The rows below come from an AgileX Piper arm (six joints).
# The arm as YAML. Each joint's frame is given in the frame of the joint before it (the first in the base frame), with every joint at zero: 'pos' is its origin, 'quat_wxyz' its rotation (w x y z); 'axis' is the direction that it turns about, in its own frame. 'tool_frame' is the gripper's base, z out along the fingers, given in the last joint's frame.
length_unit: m
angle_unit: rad
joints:
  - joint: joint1
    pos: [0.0, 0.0, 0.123]
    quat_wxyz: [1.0, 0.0, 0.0, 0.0]
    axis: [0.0, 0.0, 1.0]
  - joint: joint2
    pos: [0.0, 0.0, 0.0]
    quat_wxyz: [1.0, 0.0, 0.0, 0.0]
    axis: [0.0, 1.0, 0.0]
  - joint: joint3
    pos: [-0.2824, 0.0, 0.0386]
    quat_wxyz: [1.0, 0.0, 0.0, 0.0]
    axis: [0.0, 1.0, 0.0]
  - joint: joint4
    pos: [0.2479, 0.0, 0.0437]
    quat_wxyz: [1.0, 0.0, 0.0, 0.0]
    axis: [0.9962, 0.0, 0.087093]
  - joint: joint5
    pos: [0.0, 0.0, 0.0]
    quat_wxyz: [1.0, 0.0, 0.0, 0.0]
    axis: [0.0, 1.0, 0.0]
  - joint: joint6
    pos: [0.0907, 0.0, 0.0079]
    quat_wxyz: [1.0, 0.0, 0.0, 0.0]
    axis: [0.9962, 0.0, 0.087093]
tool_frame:
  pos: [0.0, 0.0, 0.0]
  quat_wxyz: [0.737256, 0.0, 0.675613, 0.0]
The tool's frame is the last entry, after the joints.
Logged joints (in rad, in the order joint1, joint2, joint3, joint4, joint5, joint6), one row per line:
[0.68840, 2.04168, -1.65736, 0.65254, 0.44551, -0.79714]
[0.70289, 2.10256, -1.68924, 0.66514, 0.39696, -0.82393]
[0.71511, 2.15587, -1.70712, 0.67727, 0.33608, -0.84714]
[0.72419, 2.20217, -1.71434, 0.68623, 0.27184, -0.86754]
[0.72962, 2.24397, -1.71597, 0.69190, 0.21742, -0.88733]
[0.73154, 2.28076, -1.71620, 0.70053, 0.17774, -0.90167]
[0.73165, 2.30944, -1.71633, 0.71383, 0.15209, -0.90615]
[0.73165, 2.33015, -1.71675, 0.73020, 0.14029, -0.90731]
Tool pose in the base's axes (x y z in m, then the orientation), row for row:
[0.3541, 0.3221, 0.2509, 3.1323, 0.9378, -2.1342]
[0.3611, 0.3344, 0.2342, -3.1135, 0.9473, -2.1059]
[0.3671, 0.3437, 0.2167, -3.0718, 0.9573, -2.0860]
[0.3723, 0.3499, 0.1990, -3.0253, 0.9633, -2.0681]
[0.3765, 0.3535, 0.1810, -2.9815, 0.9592, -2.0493]
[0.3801, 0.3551, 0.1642, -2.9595, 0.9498, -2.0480]
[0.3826, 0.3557, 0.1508, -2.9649, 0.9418, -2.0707]
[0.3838, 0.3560, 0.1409, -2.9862, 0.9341, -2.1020]
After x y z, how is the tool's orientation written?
As angles about the fixed x, y, z axes (roll, pitch, yaw), in radians.
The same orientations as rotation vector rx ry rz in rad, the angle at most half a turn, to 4 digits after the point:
[-1.0971, 1.9796, 0.5626]
[-1.0989, 1.9617, 0.5430]
[-1.0884, 1.9472, 0.5156]
[-1.0741, 1.9369, 0.4810]
[-1.0674, 1.9334, 0.4448]
[-1.0599, 1.9406, 0.4182]
[-1.0447, 1.9569, 0.4068]
[-1.0304, 1.9764, 0.4073]

